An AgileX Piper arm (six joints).
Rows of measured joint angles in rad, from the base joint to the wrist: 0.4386, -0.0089, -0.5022, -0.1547, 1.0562, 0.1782; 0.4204, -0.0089, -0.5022, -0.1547, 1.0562, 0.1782; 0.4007, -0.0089, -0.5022, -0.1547, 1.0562, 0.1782; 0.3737, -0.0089, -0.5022, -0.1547, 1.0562, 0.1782; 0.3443, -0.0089, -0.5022, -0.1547, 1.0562, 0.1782; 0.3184, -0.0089, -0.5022, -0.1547, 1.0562, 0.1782; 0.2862, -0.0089, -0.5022, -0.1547, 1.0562, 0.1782; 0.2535, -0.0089, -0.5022, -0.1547, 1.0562, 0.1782; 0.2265, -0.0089, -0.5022, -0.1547, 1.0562, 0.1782; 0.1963, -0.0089, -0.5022, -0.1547, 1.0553, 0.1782
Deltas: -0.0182, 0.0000, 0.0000, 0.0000, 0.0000, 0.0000; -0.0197, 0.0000, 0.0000, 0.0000, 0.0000, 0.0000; -0.0270, 0.0000, 0.0000, 0.0000, 0.0000, 0.0000; -0.0294, 0.0000, 0.0000, 0.0000, 0.0000, 0.0000; -0.0259, 0.0000, 0.0000, 0.0000, 0.0000, 0.0000; -0.0322, 0.0000, 0.0000, 0.0000, 0.0000, 0.0000; -0.0327, 0.0000, 0.0000, 0.0000, 0.0000, 0.0000; -0.0270, 0.0000, 0.0000, 0.0000, 0.0000, 0.0000; -0.0302, 0.0000, 0.0000, 0.0000, -0.0009, 0.0000
